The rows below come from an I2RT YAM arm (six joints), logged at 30 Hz.
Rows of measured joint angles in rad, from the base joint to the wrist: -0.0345, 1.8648, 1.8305, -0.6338, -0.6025, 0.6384; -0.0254, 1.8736, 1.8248, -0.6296, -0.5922, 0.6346; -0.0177, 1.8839, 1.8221, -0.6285, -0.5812, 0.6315; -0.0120, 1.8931, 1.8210, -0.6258, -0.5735, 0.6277; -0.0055, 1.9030, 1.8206, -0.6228, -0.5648, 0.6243; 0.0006, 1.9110, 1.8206, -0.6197, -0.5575, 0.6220; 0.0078, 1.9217, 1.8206, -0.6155, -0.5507, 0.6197; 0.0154, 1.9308, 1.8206, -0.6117, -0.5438, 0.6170; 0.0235, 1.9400, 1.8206, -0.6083, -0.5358, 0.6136; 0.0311, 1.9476, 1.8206, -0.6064, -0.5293, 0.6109; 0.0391, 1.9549, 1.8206, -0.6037, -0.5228, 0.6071; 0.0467, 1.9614, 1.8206, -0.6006, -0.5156, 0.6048; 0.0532, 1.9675, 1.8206, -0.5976, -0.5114, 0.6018; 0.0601, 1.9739, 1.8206, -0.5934, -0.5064, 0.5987; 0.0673, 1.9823, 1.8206, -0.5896, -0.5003, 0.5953; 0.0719, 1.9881, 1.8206, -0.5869, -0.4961, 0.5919; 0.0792, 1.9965, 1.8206, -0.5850, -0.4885, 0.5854; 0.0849, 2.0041, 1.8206, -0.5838, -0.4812, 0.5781; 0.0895, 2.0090, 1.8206, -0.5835, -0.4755, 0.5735; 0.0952, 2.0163, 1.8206, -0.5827, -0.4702, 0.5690
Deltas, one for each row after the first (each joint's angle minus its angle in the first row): 0.0091, 0.0088, -0.0057, 0.0042, 0.0103, -0.0038; 0.0168, 0.0191, -0.0084, 0.0053, 0.0213, -0.0069; 0.0225, 0.0283, -0.0095, 0.0080, 0.0290, -0.0107; 0.0290, 0.0382, -0.0099, 0.0110, 0.0377, -0.0141; 0.0351, 0.0462, -0.0099, 0.0141, 0.0450, -0.0164; 0.0423, 0.0569, -0.0099, 0.0183, 0.0518, -0.0187; 0.0499, 0.0660, -0.0099, 0.0221, 0.0587, -0.0214; 0.0580, 0.0752, -0.0099, 0.0255, 0.0667, -0.0248; 0.0656, 0.0828, -0.0099, 0.0274, 0.0732, -0.0275; 0.0736, 0.0901, -0.0099, 0.0301, 0.0797, -0.0313; 0.0812, 0.0966, -0.0099, 0.0332, 0.0869, -0.0336; 0.0877, 0.1027, -0.0099, 0.0362, 0.0911, -0.0366; 0.0946, 0.1091, -0.0099, 0.0404, 0.0961, -0.0397; 0.1018, 0.1175, -0.0099, 0.0442, 0.1022, -0.0431; 0.1064, 0.1233, -0.0099, 0.0469, 0.1064, -0.0465; 0.1137, 0.1317, -0.0099, 0.0488, 0.1140, -0.0530; 0.1194, 0.1393, -0.0099, 0.0500, 0.1213, -0.0603; 0.1240, 0.1442, -0.0099, 0.0503, 0.1270, -0.0649; 0.1297, 0.1515, -0.0099, 0.0511, 0.1323, -0.0694
